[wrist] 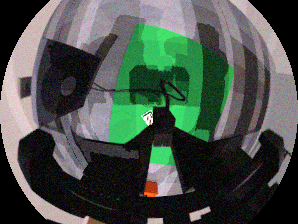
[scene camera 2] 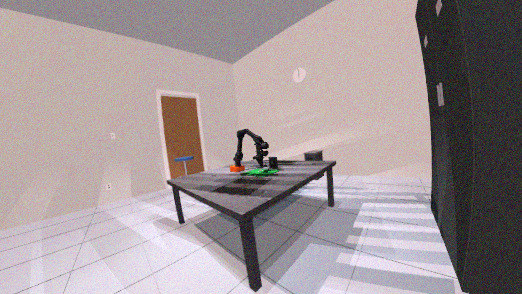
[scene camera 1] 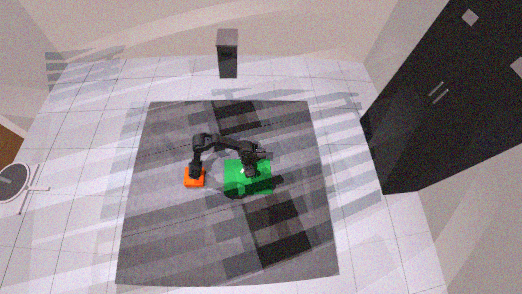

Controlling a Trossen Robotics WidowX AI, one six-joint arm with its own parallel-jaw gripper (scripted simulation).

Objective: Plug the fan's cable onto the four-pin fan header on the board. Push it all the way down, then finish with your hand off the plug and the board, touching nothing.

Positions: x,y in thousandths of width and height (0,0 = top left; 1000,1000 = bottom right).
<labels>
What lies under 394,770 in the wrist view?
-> My gripper.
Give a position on a fan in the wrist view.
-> At 203,328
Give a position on a fan plug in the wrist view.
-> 549,569
</labels>
